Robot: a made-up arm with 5 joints. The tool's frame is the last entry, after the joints.
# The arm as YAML. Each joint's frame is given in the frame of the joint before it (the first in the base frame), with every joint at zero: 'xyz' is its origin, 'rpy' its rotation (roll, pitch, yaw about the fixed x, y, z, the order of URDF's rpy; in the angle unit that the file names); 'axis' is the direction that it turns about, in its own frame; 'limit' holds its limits. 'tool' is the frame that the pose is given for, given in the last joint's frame.
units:
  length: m
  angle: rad
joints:
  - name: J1
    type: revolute
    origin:
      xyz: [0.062, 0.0, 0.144]
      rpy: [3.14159, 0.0, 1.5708]
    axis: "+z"
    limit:
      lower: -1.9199
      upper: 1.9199
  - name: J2
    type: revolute
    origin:
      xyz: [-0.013, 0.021, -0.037]
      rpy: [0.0, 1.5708, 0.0]
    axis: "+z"
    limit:
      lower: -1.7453
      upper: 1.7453
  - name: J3
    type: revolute
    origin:
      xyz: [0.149, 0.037, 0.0]
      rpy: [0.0, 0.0, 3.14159]
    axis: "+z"
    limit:
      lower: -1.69
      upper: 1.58
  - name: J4
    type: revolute
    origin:
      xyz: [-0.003, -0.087, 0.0]
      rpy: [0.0, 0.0, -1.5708]
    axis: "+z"
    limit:
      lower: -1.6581
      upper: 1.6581
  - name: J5
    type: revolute
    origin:
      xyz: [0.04, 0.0, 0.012]
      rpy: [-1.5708, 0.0, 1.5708]
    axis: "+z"
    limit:
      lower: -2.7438
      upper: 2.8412
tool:
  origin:
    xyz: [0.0, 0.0, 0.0]
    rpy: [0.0, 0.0, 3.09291]
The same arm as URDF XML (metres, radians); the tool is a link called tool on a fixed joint. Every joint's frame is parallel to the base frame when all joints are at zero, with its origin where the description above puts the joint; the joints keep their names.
<robot name="arm">
  <joint name="J1" type="revolute">
    <parent link="base"/>
    <child link="link1"/>
    <origin xyz="0.0620 0.0000 0.1440"/>
    <axis xyz="0 0 -1"/>
    <limit lower="-1.9199" upper="1.9199"/>
  </joint>
  <joint name="J2" type="revolute">
    <parent link="link1"/>
    <child link="link2"/>
    <origin xyz="0.0210 -0.0130 0.0370"/>
    <axis xyz="0 1 0"/>
    <limit lower="-1.7453" upper="1.7453"/>
  </joint>
  <joint name="J3" type="revolute">
    <parent link="link2"/>
    <child link="link3"/>
    <origin xyz="0.0370 0.0000 0.1490"/>
    <axis xyz="0 1 0"/>
    <limit lower="-1.6900" upper="1.5800"/>
  </joint>
  <joint name="J4" type="revolute">
    <parent link="link3"/>
    <child link="link4"/>
    <origin xyz="0.0870 0.0000 0.0030"/>
    <axis xyz="0 1 0"/>
    <limit lower="-1.6581" upper="1.6581"/>
  </joint>
  <joint name="J5" type="revolute">
    <parent link="link4"/>
    <child link="link5"/>
    <origin xyz="0.0400 0.0120 0.0000"/>
    <axis xyz="-1 0 0"/>
    <limit lower="-2.7438" upper="2.8412"/>
  </joint>
  <joint name="tool_fixed" type="fixed">
    <parent link="link5"/>
    <child link="tool"/>
    <origin xyz="0.0000 0.0000 0.0000" rpy="1.5709 -1.5221 -1.5709"/>
  </joint>
  <link name="base"/>
  <link name="link1"/>
  <link name="link2"/>
  <link name="link3"/>
  <link name="link4"/>
  <link name="link5"/>
  <link name="tool"/>
</robot>

